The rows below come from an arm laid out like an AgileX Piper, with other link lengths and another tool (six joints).
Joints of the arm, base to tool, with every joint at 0 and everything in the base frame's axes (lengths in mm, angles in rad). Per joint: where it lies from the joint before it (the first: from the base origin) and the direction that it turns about. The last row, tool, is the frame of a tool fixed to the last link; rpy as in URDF.
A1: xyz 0 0 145.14 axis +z
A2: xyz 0 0 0 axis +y
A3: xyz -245.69 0 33.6 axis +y
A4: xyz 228.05 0 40.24 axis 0.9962 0 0.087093
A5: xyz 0 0 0 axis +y
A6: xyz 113.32 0 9.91 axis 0.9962 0 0.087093
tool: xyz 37.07 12 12.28 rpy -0.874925 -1.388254 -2.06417
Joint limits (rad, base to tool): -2.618..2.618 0..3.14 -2.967..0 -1.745..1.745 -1.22..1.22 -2.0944..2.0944
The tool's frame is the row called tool.
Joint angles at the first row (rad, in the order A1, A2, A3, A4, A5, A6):
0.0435, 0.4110, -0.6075, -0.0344, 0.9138, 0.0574
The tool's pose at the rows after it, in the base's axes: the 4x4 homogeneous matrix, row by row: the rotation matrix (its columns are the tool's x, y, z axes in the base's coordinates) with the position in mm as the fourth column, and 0 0 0 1 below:
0.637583 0.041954 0.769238 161.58; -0.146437 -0.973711 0.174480 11.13; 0.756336 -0.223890 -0.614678 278.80; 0 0 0 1
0.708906 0.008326 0.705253 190.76; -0.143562 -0.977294 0.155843 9.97; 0.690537 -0.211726 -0.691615 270.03; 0 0 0 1
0.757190 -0.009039 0.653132 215.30; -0.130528 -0.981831 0.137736 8.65; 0.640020 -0.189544 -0.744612 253.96; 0 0 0 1
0.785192 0.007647 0.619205 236.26; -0.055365 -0.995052 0.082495 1.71; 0.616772 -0.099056 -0.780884 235.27; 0 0 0 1
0.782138 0.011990 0.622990 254.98; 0.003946 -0.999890 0.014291 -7.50; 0.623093 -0.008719 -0.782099 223.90; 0 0 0 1
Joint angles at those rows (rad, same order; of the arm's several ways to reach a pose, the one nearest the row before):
0.0435, 0.5990, -0.6814, -0.0666, 0.8748, 0.0573
0.0436, 0.7827, -0.7432, -0.0890, 0.8553, 0.0735
0.0435, 0.9289, -0.7686, -0.1154, 0.8090, 0.0839
0.0435, 1.0491, -0.7705, -0.2084, 0.7350, 0.0855
0.0435, 1.1395, -0.7727, -0.3468, 0.6538, 0.1495

